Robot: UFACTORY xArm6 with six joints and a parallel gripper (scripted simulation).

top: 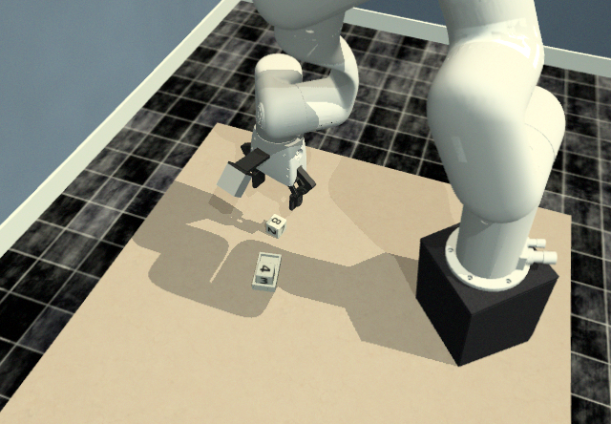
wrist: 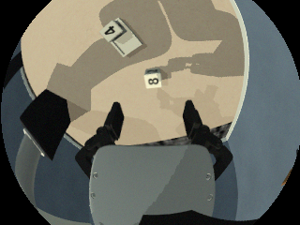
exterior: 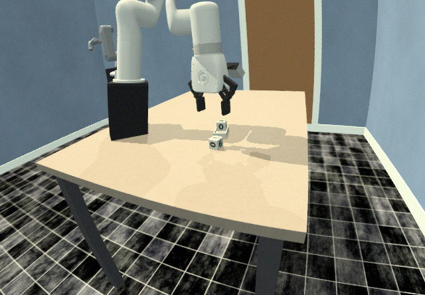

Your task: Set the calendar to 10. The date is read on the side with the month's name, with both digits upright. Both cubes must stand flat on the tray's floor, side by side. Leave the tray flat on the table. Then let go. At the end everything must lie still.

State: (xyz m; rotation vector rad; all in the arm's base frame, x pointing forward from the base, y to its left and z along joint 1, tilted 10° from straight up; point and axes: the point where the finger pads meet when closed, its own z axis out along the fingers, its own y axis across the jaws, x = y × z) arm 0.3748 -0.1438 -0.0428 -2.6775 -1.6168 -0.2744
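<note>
Now: hand 10 cm above the white cube. Round my hand: tray: 11 cm to the left, 11 cm below, 1 cm behind.
</note>
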